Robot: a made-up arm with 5 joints.
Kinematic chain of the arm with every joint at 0, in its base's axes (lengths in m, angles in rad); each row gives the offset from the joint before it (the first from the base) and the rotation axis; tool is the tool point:
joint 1: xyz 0 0 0.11 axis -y
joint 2: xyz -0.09 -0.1 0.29 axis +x
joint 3: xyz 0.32 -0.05 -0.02 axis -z
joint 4: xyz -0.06 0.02 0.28 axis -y
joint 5: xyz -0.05 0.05 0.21 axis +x
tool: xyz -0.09 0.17 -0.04
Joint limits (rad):
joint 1: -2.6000..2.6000
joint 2: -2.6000..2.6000
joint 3: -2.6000..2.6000
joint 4: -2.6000..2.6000
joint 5: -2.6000..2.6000
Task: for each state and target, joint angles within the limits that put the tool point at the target. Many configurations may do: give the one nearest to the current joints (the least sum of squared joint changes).
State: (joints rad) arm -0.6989 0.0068 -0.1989 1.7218 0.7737
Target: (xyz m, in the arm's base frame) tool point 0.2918 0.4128 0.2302
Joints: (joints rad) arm -0.9084 -0.7222 0.7757 0.9071 0.9446
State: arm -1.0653 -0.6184 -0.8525 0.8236 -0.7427
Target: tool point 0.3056 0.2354 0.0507
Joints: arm -1.7139 -0.9523 0.0819 0.4947 -0.4184
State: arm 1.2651 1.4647 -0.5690 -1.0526 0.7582
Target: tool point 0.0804 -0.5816 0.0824
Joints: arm 1.0526 2.2362 -0.9447 -0.3480 0.9195
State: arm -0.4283 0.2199 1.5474 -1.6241 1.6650
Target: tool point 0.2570 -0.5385 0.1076
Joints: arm -0.5948 0.8294 1.8275 -2.0093 1.7737
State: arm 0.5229 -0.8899 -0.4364 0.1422 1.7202
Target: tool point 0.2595 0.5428 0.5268
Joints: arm -0.2494 -1.2522 -0.3155 -0.3719 1.6086
